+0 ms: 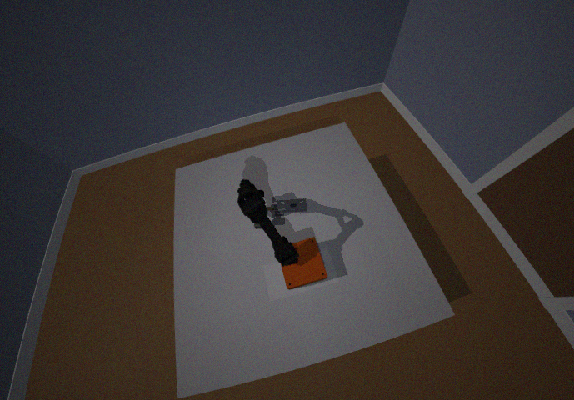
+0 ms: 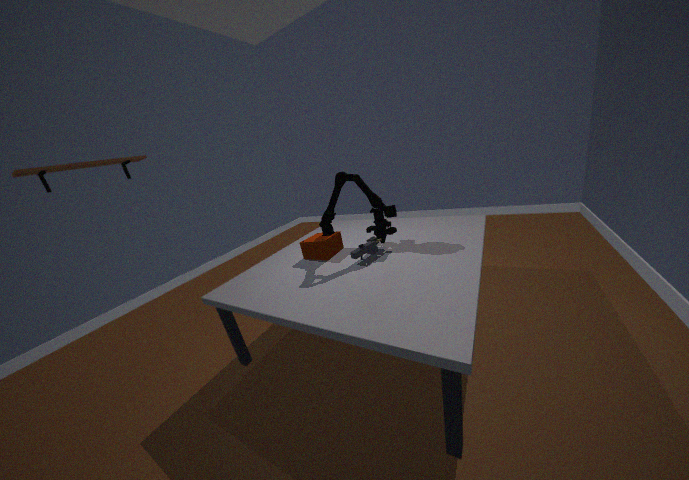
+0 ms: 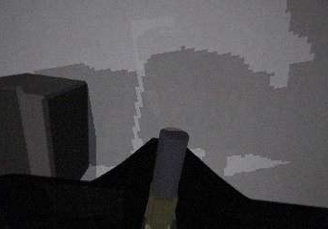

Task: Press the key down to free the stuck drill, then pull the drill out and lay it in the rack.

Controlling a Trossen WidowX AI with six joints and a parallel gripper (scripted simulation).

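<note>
The drill is 40 mm to the right of my gripper tip, 30 mm above it and 10 mm behind it. Also, from my gripper tip: dark key (190 mm to the right, 50 mm behind, 40 mm above).
</note>
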